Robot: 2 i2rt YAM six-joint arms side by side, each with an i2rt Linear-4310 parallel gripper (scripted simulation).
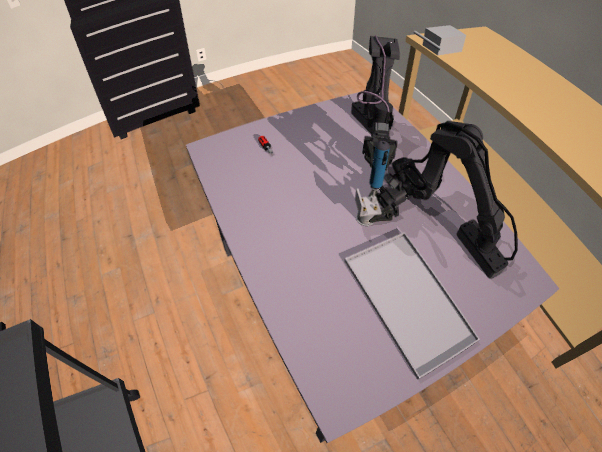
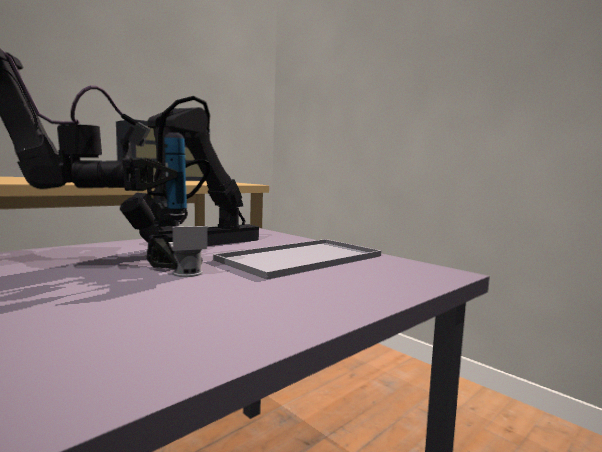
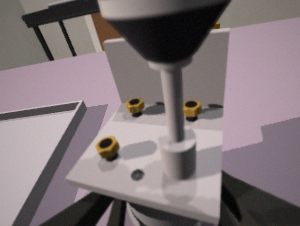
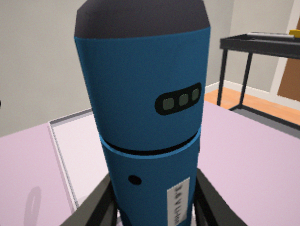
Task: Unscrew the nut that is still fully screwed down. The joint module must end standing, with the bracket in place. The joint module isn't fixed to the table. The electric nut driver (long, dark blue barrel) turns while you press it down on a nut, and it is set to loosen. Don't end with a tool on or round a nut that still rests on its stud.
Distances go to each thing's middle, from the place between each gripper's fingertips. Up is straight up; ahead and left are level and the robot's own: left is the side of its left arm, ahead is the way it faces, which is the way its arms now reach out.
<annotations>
My left gripper is now 5 cm below the white L-shaped bracket (image 3: 203,80). The rest, counted from my left hand: shallow tray (image 1: 431,329) (32 cm to the left, 3 cm ahead, 2 cm below); socket (image 3: 177,142) (6 cm above, 2 cm behind, 1 cm to the right).
I see the socket 130 mm below my right hand (image 2: 179,174). Also, from my right hand: shallow tray: 340 mm to the left, 210 mm below, 60 mm ahead; white L-shaped bracket: 140 mm below, 20 mm to the left, 20 mm ahead.
</annotations>
